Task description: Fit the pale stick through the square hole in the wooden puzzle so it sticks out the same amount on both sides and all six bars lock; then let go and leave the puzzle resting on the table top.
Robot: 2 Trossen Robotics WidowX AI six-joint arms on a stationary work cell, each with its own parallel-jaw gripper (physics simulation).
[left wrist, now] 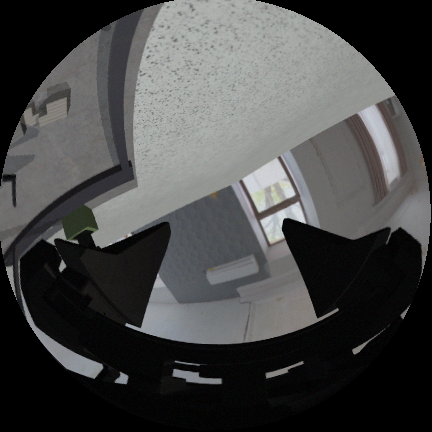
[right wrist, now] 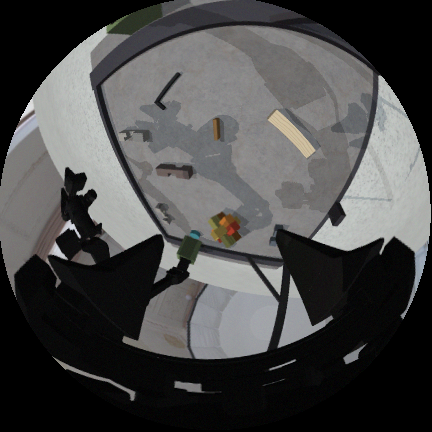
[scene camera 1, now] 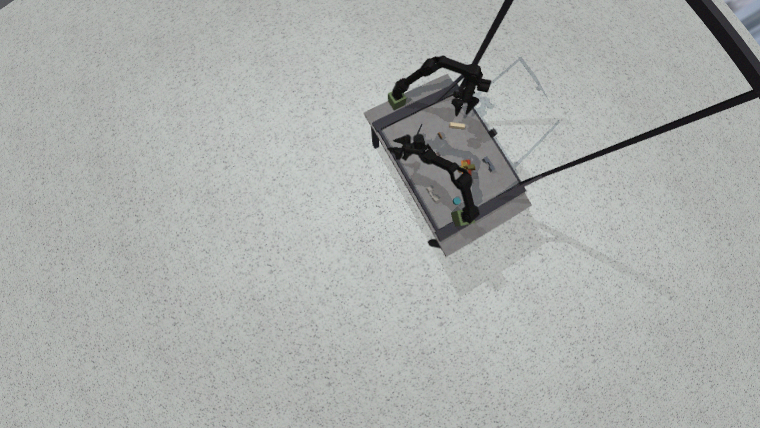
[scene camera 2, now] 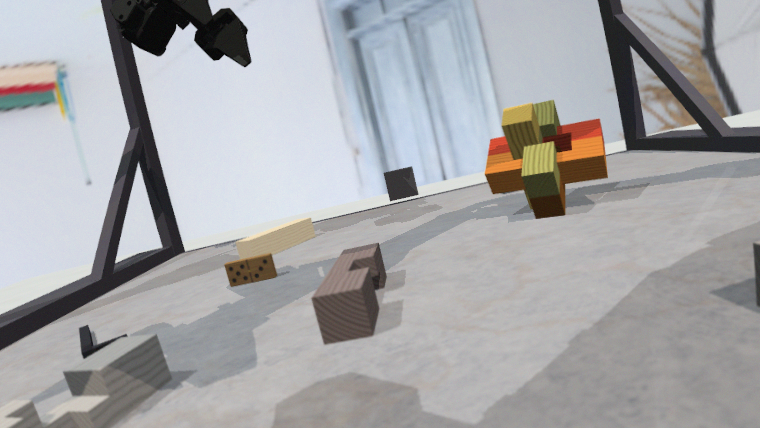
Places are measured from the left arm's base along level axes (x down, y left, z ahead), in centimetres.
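Where they show: left gripper, fingertip midpoint: [left wrist: 227, 225] [right wrist: 63, 178] [scene camera 1: 390, 144]; right gripper, fingertip midpoint: [right wrist: 220, 238] [scene camera 1: 461, 115] [scene camera 2: 230, 45]; left arm's base at its link origin: [right wrist: 185, 259] [scene camera 1: 466, 216]; right arm's base at its link origin: [left wrist: 82, 234] [scene camera 1: 397, 95].
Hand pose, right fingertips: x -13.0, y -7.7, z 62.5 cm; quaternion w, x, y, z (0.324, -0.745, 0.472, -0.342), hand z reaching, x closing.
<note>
Each offset is from my right fingertips to the centre of the thing.
The pale stick {dx +23.3, dy -7.8, dz +5.2 cm} [scene camera 1: 457, 125] [scene camera 2: 276, 237] [right wrist: 292, 135] lies flat on the table top, apart from the puzzle. The wooden puzzle {dx +19.3, dy -4.0, dz -28.0 cm} [scene camera 1: 467, 165] [scene camera 2: 582, 154] [right wrist: 225, 229], of crossed orange, red and olive bars, rests on the table; a dark opening shows between its bars in scene camera 2. My right gripper [scene camera 1: 462, 113] [scene camera 2: 204, 59] [right wrist: 220, 238] is open and empty, above the table near the pale stick's end of it. My left gripper [scene camera 1: 391, 145] [left wrist: 227, 225] is open and empty, over the table's left edge in scene camera 1, away from stick and puzzle.
A domino {dx +23.5, dy +6.9, dz -0.3 cm} [scene camera 2: 251, 269] [right wrist: 216, 129] lies near the stick. A brown notched bar {dx +23.3, dy +16.9, dz -15.6 cm} [scene camera 2: 348, 297] [right wrist: 174, 170], a grey notched piece {dx +23.3, dy +31.9, dz -6.3 cm} [scene camera 2: 132, 366] [right wrist: 135, 135] and a black L-shaped key {dx +24.3, dy +19.8, dz +6.7 cm} [right wrist: 167, 90] lie around. A teal round thing {dx +23.7, dy +7.0, dz -50.3 cm} [scene camera 1: 456, 200] is near the left arm's base. My left forearm passes over the table beside the puzzle.
</note>
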